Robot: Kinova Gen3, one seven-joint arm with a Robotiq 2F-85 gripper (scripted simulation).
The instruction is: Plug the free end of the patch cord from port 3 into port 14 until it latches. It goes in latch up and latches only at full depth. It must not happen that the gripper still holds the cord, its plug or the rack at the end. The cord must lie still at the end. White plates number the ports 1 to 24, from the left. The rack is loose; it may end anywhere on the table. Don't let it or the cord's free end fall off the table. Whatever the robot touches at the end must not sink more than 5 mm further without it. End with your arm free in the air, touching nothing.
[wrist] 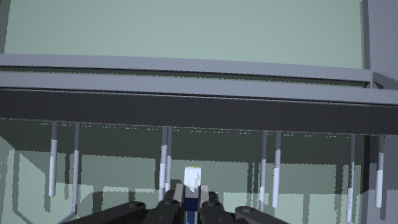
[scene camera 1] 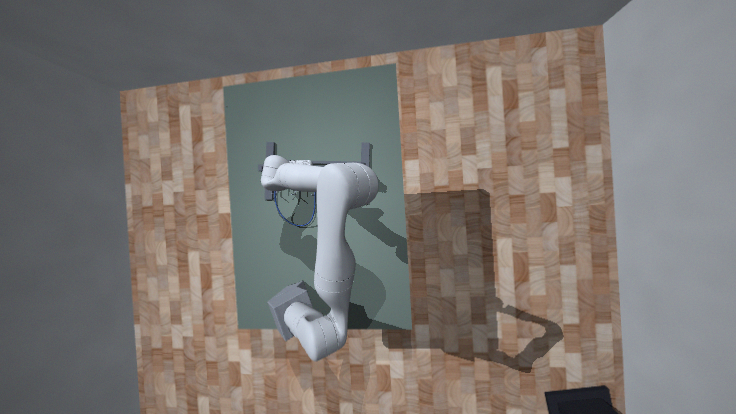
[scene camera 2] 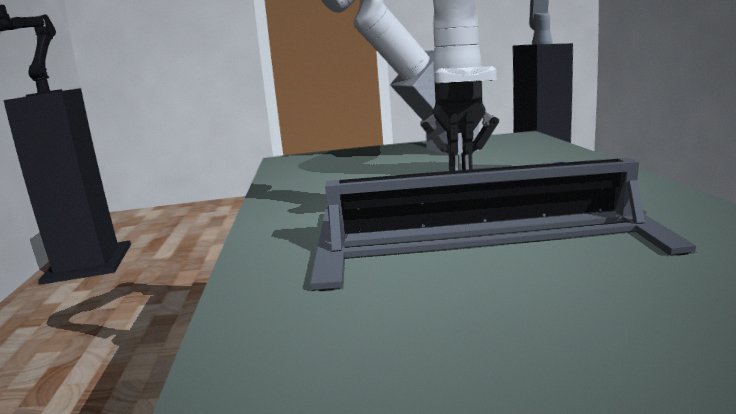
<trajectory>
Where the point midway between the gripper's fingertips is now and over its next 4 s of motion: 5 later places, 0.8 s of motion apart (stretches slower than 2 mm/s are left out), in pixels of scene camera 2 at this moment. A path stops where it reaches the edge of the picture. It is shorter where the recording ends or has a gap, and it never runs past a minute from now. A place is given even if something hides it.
My gripper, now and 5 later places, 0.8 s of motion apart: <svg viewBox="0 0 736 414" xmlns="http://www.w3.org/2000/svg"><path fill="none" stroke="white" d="M460 176L463 179L464 180L465 181L466 181L465 167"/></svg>
</trajectory>
